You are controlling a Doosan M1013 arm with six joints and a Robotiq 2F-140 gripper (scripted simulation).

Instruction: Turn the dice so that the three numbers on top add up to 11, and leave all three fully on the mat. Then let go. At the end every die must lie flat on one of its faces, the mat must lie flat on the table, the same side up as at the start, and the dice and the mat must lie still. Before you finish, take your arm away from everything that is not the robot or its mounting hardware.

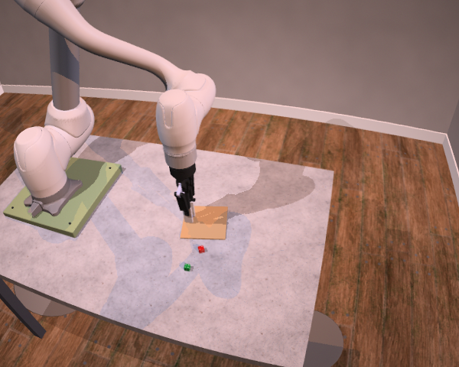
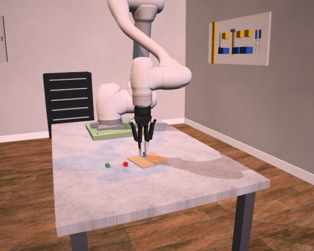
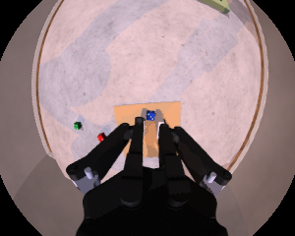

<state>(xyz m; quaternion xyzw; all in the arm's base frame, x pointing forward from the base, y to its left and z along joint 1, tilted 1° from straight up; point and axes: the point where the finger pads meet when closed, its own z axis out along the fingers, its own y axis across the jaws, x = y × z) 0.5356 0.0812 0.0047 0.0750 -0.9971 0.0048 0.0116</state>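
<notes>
My hand is 3 cm above the blue die. From my hand the other things lie so: red die (10 cm to the right, 8 cm ahead, 3 cm below); orange mat (5 cm ahead, 4 cm below, 1 cm to the left); green die (18 cm to the right, 7 cm ahead, 3 cm below).
</notes>
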